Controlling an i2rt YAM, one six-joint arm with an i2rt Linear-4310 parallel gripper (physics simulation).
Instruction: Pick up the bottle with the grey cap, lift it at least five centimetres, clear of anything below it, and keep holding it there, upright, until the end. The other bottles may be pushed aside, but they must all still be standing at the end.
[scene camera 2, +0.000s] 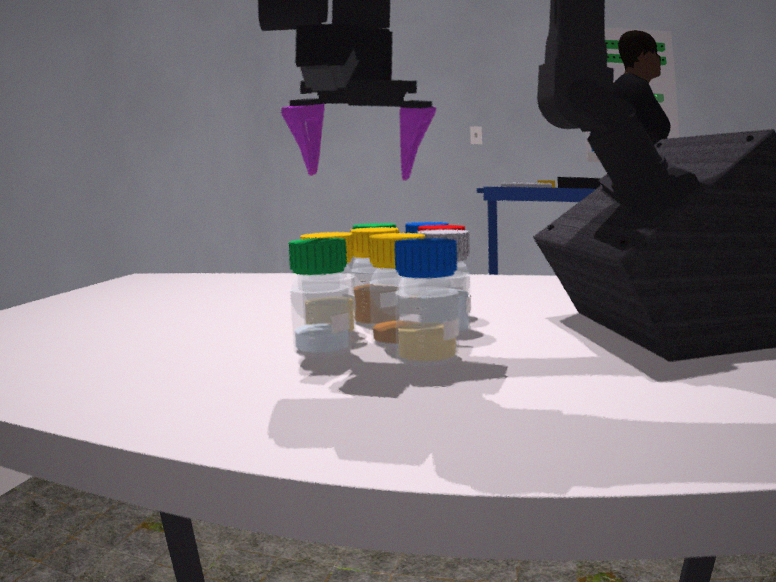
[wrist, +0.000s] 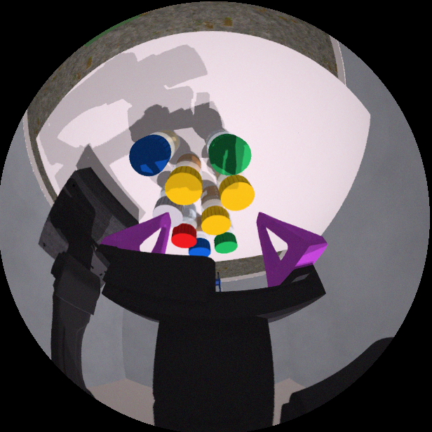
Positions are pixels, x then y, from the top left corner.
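My gripper (scene camera 2: 358, 176) is sitting 0.62 m from the lens, and there's a blue-capped bottle (scene camera 2: 426, 301) that's 0.53 m from the lens.
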